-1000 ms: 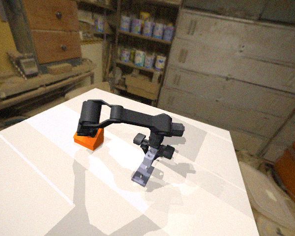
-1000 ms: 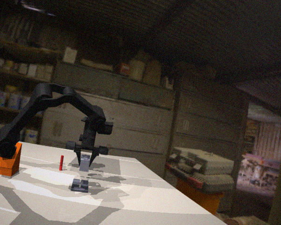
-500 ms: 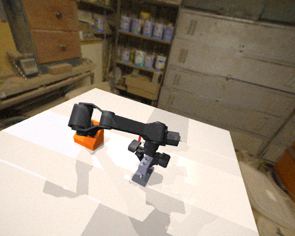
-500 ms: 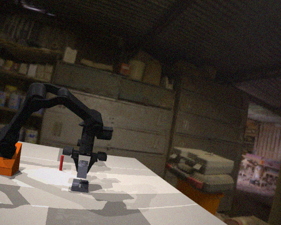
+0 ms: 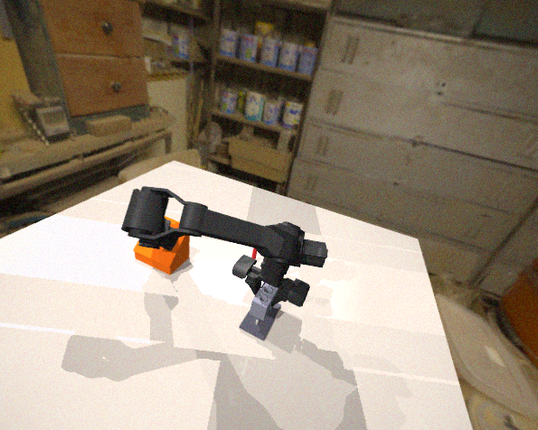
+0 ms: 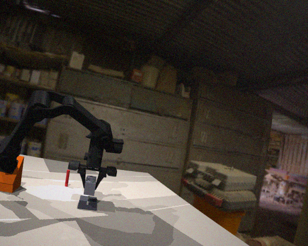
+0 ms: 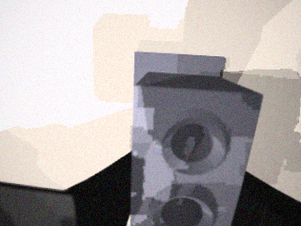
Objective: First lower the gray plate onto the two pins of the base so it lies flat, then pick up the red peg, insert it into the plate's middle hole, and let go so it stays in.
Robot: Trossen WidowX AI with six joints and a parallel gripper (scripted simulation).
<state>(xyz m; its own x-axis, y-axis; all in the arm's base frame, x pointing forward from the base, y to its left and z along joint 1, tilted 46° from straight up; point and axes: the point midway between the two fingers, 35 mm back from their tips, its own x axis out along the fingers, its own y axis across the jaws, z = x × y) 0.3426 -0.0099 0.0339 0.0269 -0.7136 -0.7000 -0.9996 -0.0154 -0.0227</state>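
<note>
The base is 50 mm below my gripper tip. From my gripper tip the other things lie so: gray plate 30 mm above; then red peg 110 mm behind, 170 mm to the left, 20 mm below.
</note>
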